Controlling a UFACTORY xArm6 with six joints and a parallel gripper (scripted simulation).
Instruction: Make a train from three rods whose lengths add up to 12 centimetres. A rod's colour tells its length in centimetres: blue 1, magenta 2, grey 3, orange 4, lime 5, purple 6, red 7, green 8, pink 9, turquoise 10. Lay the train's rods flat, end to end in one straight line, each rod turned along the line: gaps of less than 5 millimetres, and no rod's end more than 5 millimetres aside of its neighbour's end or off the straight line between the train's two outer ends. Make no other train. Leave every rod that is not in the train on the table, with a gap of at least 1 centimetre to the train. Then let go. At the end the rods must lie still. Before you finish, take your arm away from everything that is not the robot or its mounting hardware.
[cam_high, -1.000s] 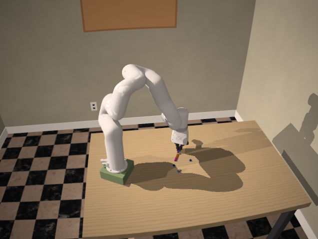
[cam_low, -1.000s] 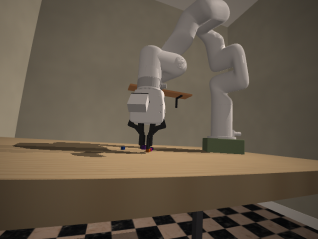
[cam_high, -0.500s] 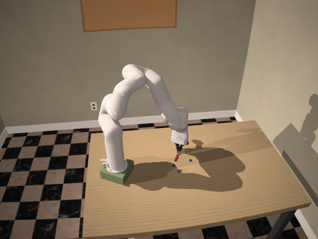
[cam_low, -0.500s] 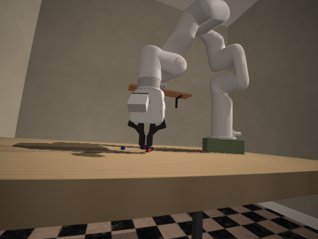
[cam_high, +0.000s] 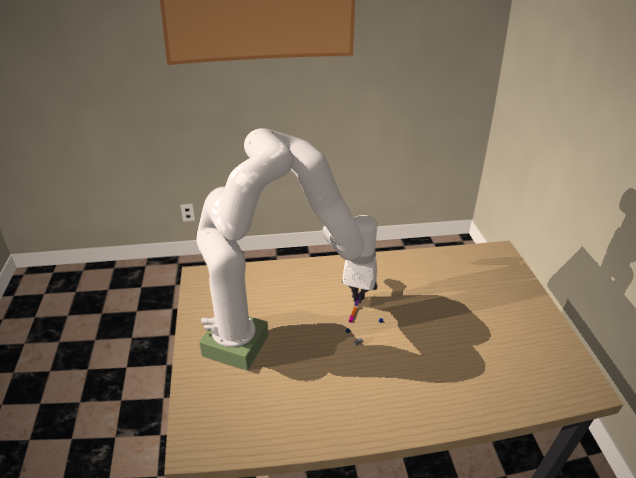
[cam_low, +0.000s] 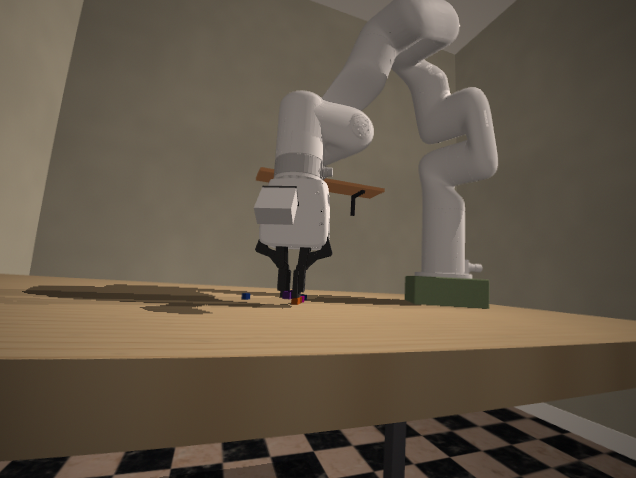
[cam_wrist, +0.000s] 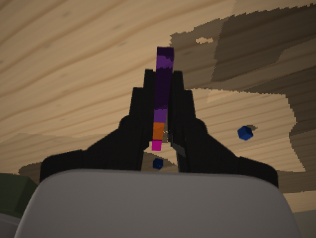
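My hand is 20 mm above the purple rod. Also, from my hand: grey rod (10 mm behind, 180 mm to the right, 30 mm below); orange rod (20 mm behind, 50 mm to the right, 30 mm below); magenta rod (30 mm behind, 80 mm to the right, 30 mm below).
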